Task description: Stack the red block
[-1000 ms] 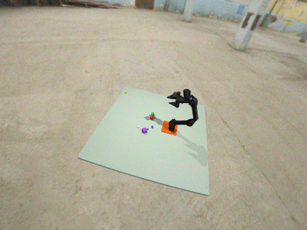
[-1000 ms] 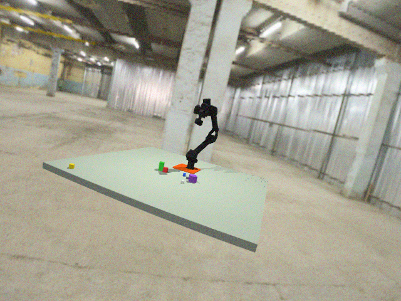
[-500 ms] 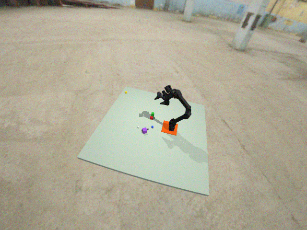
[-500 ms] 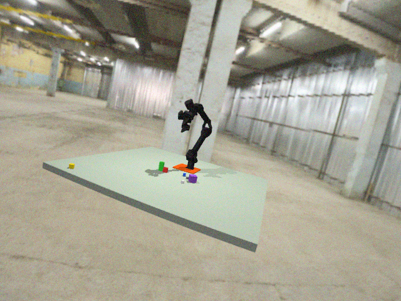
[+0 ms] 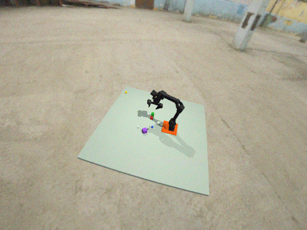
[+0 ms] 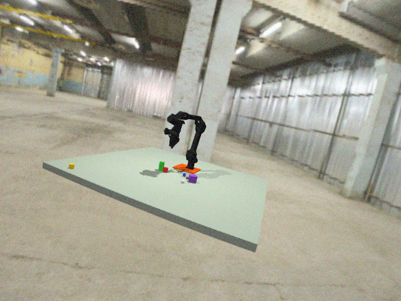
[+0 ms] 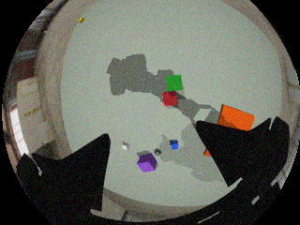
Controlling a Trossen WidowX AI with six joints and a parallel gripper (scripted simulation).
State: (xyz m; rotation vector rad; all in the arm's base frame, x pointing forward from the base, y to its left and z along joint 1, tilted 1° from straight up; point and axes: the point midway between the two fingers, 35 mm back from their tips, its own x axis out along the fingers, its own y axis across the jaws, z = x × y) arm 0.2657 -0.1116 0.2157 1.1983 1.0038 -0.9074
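Right now the red block is 180 mm below my gripper tip, 10 mm to the right of it and 10 mm behind it. From my gripper tip the other things lie so: small white cube: 180 mm below, 170 mm to the left, 130 mm ahead; then purple cube: 220 mm to the left, 170 mm below, 40 mm ahead; then small blue cube: 180 mm below, 130 mm to the left, 40 mm behind.
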